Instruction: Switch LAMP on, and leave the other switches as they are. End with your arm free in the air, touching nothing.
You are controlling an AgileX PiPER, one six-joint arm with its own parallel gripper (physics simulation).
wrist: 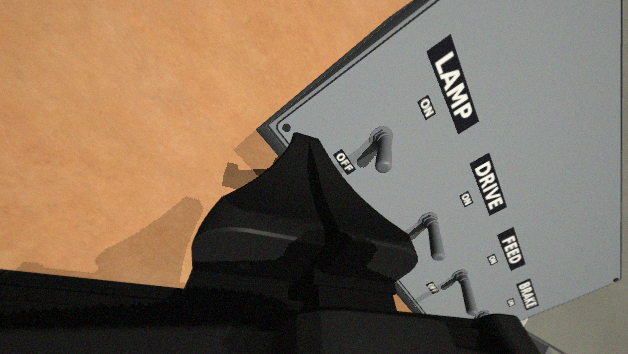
Labels:
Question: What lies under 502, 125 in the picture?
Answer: A grey switch panel.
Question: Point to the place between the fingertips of my gripper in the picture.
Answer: At 301, 151

